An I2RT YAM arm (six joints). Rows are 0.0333 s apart.
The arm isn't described. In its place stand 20 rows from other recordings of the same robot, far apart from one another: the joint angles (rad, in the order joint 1, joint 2, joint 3, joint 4, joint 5, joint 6), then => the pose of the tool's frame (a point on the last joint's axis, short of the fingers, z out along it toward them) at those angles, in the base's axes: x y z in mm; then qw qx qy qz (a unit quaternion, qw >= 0).
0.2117, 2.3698, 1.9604, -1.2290, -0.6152, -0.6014 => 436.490 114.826 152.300 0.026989 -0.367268 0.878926 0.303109
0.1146, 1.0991, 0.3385, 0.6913, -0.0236, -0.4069 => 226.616 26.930 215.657 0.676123 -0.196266 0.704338 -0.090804
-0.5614, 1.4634, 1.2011, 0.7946, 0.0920, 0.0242 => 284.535 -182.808 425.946 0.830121 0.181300 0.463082 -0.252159
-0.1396, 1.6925, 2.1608, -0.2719, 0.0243, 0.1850 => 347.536 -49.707 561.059 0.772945 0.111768 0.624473 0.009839
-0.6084, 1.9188, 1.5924, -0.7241, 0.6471, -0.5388 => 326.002 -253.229 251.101 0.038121 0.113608 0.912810 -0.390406
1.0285, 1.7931, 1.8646, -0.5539, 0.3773, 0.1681 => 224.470 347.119 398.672 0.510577 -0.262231 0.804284 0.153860
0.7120, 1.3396, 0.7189, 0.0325, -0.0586, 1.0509 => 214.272 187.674 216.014 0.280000 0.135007 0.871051 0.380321
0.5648, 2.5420, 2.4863, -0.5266, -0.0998, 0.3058 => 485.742 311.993 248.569 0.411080 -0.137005 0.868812 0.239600
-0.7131, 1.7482, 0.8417, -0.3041, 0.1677, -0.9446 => 225.531 -202.926 115.349 0.059875 -0.098323 0.975542 -0.187258
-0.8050, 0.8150, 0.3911, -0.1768, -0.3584, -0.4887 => 130.623 -117.830 198.869 0.461135 0.055026 0.872711 -0.150670
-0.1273, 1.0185, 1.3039, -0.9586, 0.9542, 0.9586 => 168.548 -50.854 405.828 0.519671 0.584104 0.582317 -0.222871
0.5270, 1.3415, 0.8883, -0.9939, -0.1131, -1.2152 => 188.153 114.134 208.726 0.077123 -0.764604 0.639054 0.032287
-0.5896, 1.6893, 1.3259, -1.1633, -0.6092, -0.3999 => 265.736 -153.262 241.550 0.160876 0.083744 0.950074 0.253898
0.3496, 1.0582, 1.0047, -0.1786, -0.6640, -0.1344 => 215.788 102.023 366.913 0.555750 -0.374014 0.671333 0.317124
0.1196, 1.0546, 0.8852, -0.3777, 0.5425, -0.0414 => 231.086 9.259 306.584 0.480652 0.063263 0.847796 -0.214973
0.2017, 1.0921, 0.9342, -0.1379, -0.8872, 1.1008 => 231.638 75.538 340.430 0.218483 0.085339 0.764704 0.600175
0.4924, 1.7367, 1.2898, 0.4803, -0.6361, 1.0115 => 353.978 213.901 325.529 0.350166 -0.047784 0.695906 0.625152
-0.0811, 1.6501, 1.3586, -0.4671, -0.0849, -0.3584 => 371.297 -27.149 288.424 0.393679 -0.143454 0.906717 -0.047985
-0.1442, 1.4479, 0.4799, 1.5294, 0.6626, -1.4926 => 256.494 -59.374 262.045 0.450831 -0.063024 0.534947 -0.711766
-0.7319, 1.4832, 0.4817, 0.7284, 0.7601, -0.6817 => 188.634 -202.431 175.555 0.234774 0.242663 0.734068 -0.589186
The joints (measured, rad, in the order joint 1, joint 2, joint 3, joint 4, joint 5, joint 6), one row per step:
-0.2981 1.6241 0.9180 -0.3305 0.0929 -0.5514
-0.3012 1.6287 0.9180 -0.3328 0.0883 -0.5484
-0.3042 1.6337 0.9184 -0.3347 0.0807 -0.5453
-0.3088 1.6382 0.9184 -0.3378 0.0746 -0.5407
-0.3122 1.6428 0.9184 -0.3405 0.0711 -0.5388
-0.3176 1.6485 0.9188 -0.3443 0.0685 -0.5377
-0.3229 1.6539 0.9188 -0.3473 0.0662 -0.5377
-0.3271 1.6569 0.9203 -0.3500 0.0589 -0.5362
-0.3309 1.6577 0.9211 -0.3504 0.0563 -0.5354
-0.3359 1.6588 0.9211 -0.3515 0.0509 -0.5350
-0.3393 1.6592 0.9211 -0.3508 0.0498 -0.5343
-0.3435 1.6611 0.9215 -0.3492 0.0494 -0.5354
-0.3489 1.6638 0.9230 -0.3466 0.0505 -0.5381
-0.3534 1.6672 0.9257 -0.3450 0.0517 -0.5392
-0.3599 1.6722 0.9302 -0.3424 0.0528 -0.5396
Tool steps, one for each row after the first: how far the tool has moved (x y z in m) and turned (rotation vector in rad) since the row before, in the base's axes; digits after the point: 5 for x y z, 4 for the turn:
-0.00021 -0.00079 -0.00150 0.0072 0.0047 -0.0033
-0.00003 -0.00070 -0.00149 0.0096 0.0035 -0.0019
-0.00043 -0.00116 -0.00151 0.0094 0.0046 -0.0056
-0.00032 -0.00089 -0.00151 0.0060 0.0056 -0.0033
-0.00051 -0.00153 -0.00178 0.0055 0.0077 -0.0051
-0.00054 -0.00149 -0.00175 0.0046 0.0073 -0.0042
-0.00015 -0.00107 -0.00063 0.0081 0.0016 -0.0021
-0.00020 -0.00110 -0.00004 0.0026 -0.0005 -0.0033
-0.00051 -0.00129 -0.00039 0.0054 0.0004 -0.0028
-0.00027 -0.00100 -0.00008 0.0011 -0.0007 -0.0035
-0.00014 -0.00134 -0.00037 -0.0002 0.0000 -0.0030
0.00006 -0.00188 -0.00026 -0.0025 -0.0004 -0.0035
0.00033 -0.00169 -0.00019 -0.0018 -0.0003 -0.0041
0.00062 -0.00248 -0.00013 -0.0018 -0.0015 -0.0067

